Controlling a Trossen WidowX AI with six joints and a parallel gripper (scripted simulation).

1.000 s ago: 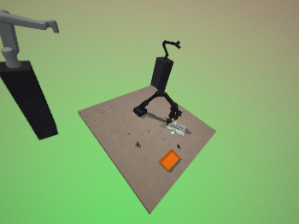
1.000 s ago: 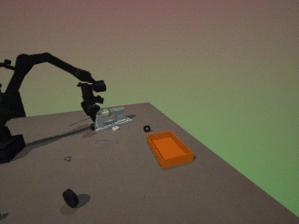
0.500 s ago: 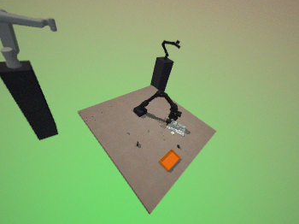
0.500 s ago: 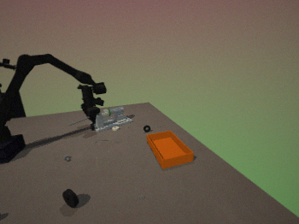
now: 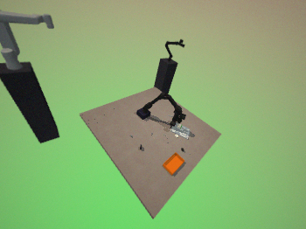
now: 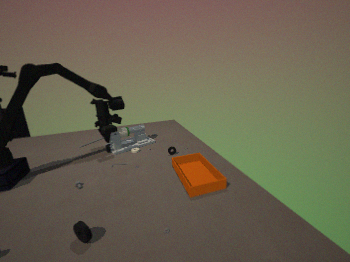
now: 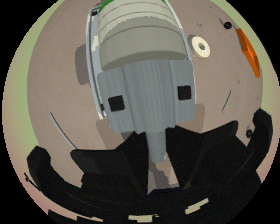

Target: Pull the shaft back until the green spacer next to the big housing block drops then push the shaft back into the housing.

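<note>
The grey shaft is 60 mm ahead of my gripper tip, 30 mm to the left of it and 30 mm above it. Also, from my gripper tip: pale spacer 140 mm ahead, 40 mm to the right, 40 mm below; then green spacer 90 mm ahead, 50 mm to the left, 30 mm above; then orange tray 370 mm ahead, 310 mm to the right, 40 mm below.
</note>
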